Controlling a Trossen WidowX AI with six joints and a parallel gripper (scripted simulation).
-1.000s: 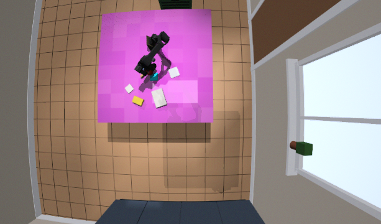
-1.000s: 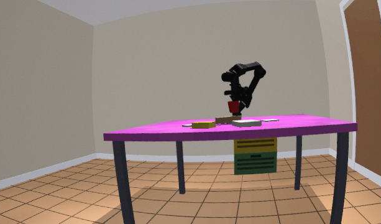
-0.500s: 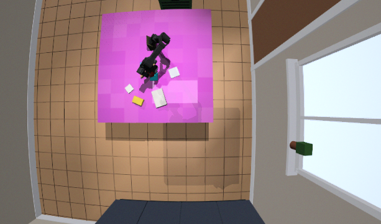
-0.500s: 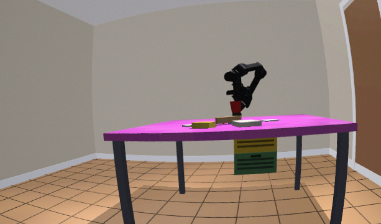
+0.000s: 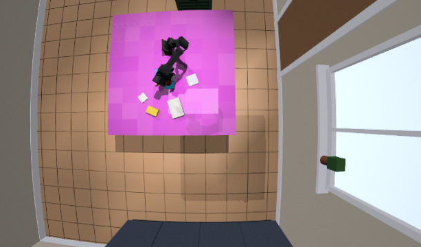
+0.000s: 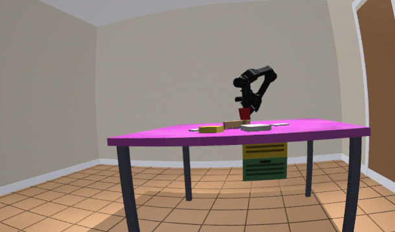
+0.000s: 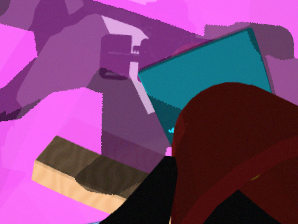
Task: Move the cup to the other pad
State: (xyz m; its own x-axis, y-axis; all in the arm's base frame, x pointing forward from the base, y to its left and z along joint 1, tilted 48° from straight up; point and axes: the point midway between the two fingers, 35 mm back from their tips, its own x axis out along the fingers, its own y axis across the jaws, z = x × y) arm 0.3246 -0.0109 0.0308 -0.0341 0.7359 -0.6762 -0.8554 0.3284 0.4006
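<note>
Now: gripper tip 90 mm above the cyan pad, 30 mm short of it and 20 mm to the left of it. From my gripper tip the other things lie so: red cup: 30 mm ahead, 20 mm to the right; then brown block: 70 mm to the right, 70 mm below, 40 mm behind; then light blue pad: 130 mm to the right, 100 mm behind, 90 mm below.
</note>
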